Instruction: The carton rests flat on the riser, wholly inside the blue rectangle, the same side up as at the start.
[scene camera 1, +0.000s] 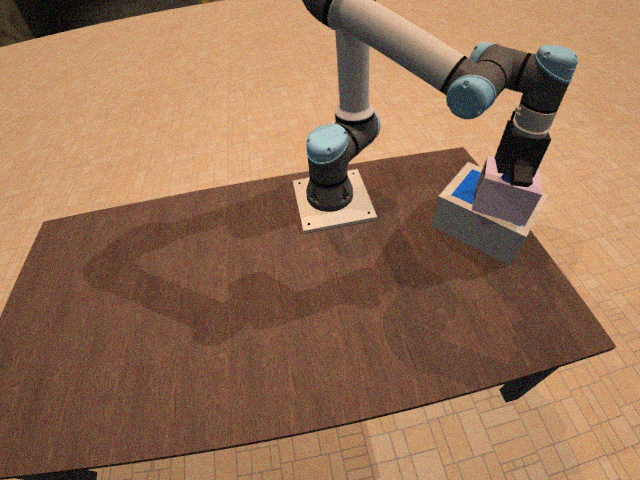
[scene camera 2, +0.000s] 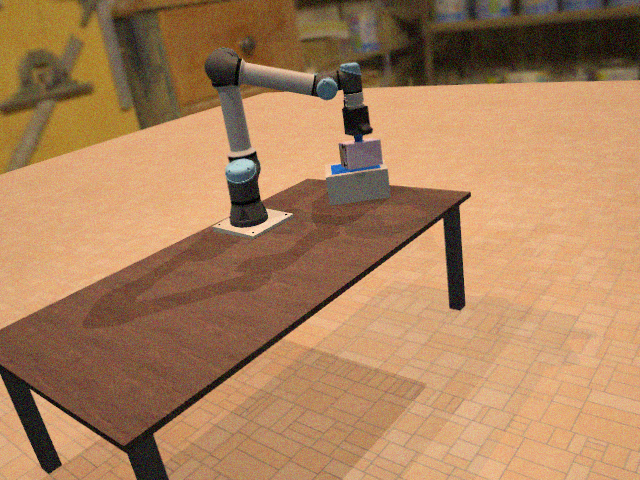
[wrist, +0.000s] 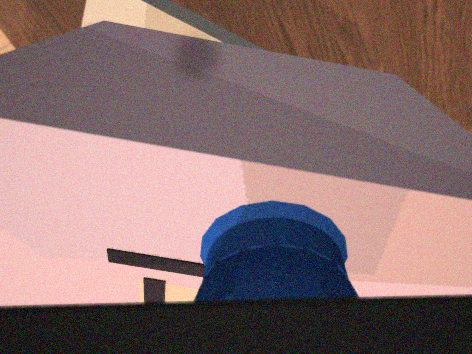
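Pixels of known places: hand, its tool point: (scene camera 1: 507, 182) (scene camera 2: 359, 144) (wrist: 264, 229); arm's base, origin of its link: (scene camera 1: 329, 194) (scene camera 2: 249, 219).
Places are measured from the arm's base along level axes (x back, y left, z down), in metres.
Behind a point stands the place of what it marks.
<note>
The pink carton (scene camera 1: 506, 201) {x -0.244, y 0.436, z -0.174 m} (scene camera 2: 363, 154) {x -0.240, y 0.427, z -0.171 m} (wrist: 120, 200) {x -0.235, y 0.467, z -0.215 m} hangs upright and level under my suction cup, with black marks on its top in the wrist view. My gripper (scene camera 1: 508, 177) (scene camera 2: 358, 138) (wrist: 274, 250), a blue suction cup, is on the carton's top face and holds it. The carton is over the grey riser (scene camera 1: 475, 227) {x -0.215, y 0.399, z -0.052 m} (scene camera 2: 357, 187) {x -0.214, y 0.397, z -0.039 m}, very low; I cannot tell whether its underside touches. The blue rectangle (scene camera 1: 467, 186) {x -0.098, y 0.398, z -0.099 m} (scene camera 2: 339, 169) {x -0.104, y 0.409, z -0.099 m} on the riser's top shows left of the carton in scene camera 1; the carton hides much of it, so its far borders cannot be judged.
The riser stands near the back right corner of the brown table (scene camera 1: 289, 372) {x -0.570, y -0.101, z 0.021 m} (scene camera 2: 206, 330) {x -0.590, y -0.542, z 0.021 m}. The arm's pale base plate (scene camera 1: 338, 222) {x -0.121, y 0.024, z 0.006 m} (scene camera 2: 253, 231) {x -0.111, y -0.056, z 0.007 m} is to its left at the table's back edge. The arm's shadow crosses the table.
</note>
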